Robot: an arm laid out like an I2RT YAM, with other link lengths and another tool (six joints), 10 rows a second.
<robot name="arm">
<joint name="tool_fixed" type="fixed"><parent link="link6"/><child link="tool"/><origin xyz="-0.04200 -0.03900 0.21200" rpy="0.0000 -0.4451 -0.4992"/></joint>
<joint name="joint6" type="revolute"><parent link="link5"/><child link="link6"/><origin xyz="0.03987 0.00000 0.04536" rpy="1.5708 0.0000 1.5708"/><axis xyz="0 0 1"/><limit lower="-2.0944" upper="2.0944"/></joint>
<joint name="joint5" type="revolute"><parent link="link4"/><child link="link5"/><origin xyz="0.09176 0.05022 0.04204" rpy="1.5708 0.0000 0.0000"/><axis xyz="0 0 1"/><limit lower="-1.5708" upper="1.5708"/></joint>
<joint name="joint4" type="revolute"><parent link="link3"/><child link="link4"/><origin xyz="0.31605 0.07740 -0.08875" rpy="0.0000 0.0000 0.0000"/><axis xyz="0 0 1"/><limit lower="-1.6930" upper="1.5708"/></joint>
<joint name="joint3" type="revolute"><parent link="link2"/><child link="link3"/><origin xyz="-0.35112 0.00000 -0.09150" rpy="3.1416 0.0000 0.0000"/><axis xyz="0 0 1"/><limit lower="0.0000" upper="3.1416"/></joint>
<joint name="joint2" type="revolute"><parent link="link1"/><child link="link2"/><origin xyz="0.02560 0.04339 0.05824" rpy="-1.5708 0.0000 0.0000"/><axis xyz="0 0 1"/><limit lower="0.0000" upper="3.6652"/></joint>
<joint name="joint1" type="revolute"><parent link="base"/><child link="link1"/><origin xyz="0.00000 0.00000 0.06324" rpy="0.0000 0.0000 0.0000"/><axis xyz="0 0 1"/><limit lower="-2.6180" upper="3.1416"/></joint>
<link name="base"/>
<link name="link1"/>
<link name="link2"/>
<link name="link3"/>
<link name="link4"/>
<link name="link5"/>
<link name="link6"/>
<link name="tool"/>
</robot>
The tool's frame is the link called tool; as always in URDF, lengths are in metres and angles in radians.
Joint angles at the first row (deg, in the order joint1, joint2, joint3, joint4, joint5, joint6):
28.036, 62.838, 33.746, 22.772, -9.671, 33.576
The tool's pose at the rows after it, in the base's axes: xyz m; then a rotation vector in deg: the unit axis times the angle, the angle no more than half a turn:
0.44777 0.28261 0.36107 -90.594 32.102 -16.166
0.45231 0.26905 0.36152 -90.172 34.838 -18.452
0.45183 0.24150 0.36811 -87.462 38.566 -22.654
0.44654 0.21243 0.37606 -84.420 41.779 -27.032
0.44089 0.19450 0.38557 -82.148 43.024 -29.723
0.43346 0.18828 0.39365 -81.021 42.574 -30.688
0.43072 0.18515 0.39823 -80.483 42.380 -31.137
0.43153 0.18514 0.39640 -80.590 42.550 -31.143
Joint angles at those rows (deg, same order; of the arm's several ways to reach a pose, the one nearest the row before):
27.949, 63.106, 35.067, 19.081, -6.251, 33.136
27.949, 62.059, 35.071, 17.670, -3.093, 33.484
27.949, 58.984, 33.492, 17.403, 2.084, 34.889
28.038, 55.301, 31.649, 17.138, 7.284, 36.030
27.950, 52.742, 30.675, 17.139, 10.009, 36.562
28.036, 50.804, 30.059, 17.139, 10.632, 36.562
27.950, 50.013, 29.971, 17.052, 10.810, 36.563
27.949, 50.184, 29.881, 17.139, 10.897, 36.563

